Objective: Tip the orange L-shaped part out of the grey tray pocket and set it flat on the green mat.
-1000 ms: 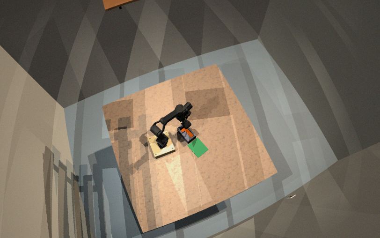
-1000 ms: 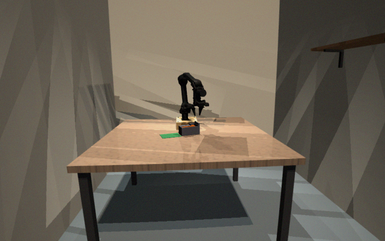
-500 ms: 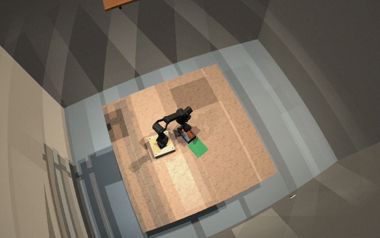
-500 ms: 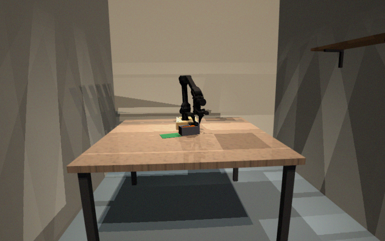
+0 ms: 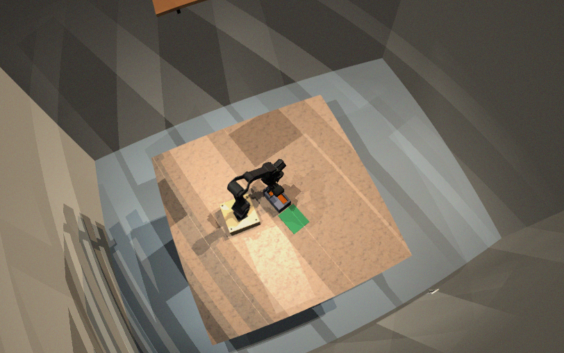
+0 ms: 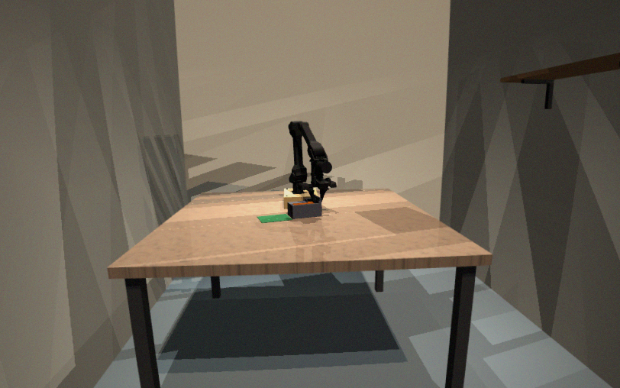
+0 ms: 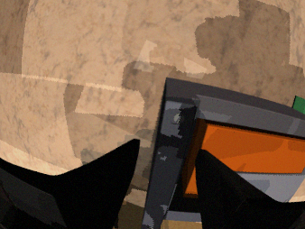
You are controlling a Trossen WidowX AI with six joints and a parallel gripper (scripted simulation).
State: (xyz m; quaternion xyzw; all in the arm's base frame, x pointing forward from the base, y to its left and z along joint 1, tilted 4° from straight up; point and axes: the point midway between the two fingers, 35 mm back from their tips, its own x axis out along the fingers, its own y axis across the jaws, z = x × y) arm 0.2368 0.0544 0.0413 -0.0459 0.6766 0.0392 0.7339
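Now: the orange L-shaped part 60 mm to the right of my gripper tip and 10 mm below it. The rest, counted from my gripper tip: green mat (220 mm to the right, 80 mm below, 20 mm ahead).
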